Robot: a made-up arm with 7 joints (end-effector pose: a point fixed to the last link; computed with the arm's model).
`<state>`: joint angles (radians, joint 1 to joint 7).
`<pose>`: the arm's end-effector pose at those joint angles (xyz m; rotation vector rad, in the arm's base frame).
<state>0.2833 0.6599 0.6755 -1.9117 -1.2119 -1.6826 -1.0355</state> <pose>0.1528 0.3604 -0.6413 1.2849 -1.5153 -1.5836</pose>
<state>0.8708 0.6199 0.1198 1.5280 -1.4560 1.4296 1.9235</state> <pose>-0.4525 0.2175 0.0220 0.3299 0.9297 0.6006</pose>
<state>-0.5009 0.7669 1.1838 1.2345 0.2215 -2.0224 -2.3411</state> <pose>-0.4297 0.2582 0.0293 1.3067 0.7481 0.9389</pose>
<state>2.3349 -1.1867 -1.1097 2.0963 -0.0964 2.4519 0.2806</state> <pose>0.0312 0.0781 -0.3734 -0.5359 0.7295 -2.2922</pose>
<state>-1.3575 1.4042 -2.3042 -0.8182 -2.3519 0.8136 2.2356</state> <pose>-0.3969 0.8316 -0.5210 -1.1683 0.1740 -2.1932</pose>
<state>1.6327 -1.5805 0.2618 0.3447 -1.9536 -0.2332 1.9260</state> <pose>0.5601 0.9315 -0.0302 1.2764 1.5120 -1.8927</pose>
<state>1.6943 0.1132 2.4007 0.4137 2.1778 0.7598 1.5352</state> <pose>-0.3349 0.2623 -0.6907 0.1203 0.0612 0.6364</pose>
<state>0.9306 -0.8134 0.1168 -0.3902 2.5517 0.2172 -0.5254</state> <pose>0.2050 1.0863 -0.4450 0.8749 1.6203 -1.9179</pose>
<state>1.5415 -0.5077 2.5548 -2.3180 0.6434 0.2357 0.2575</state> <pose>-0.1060 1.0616 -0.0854 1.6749 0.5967 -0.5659</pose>
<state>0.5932 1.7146 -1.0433 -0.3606 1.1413 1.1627 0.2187</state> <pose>0.7549 0.2619 0.2861 2.3859 1.1706 -1.2948</pose>
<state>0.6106 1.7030 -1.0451 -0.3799 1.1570 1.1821 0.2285</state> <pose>0.7569 0.2696 0.2859 2.3591 1.2045 -1.2913</pose>
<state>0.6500 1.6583 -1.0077 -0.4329 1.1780 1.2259 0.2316</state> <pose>0.7583 0.2564 0.2861 2.3561 1.2896 -1.2570</pose>
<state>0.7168 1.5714 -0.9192 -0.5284 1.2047 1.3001 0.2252</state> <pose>0.7595 0.2244 0.2813 2.3709 1.4530 -1.1697</pose>
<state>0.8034 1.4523 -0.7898 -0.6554 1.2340 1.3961 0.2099</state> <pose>0.7620 0.1945 0.2647 2.3733 1.6926 -1.0152</pose>
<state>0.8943 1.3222 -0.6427 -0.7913 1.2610 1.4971 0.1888</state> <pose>0.7668 0.1855 0.2390 -2.3121 -1.9462 0.7942</pose>
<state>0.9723 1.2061 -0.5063 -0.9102 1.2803 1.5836 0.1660</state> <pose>0.7718 0.1964 0.2138 -2.1575 -2.1012 0.5493</pose>
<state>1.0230 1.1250 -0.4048 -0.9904 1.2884 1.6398 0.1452</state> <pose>0.7758 0.2096 0.1936 -2.0371 -2.1813 0.3724</pose>
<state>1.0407 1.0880 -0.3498 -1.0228 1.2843 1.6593 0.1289</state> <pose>0.7796 0.2098 0.1775 -1.9824 -2.1849 0.2901</pose>
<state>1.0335 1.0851 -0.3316 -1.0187 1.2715 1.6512 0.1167</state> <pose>0.7835 0.1956 0.1641 -1.9843 -2.1382 0.2806</pose>
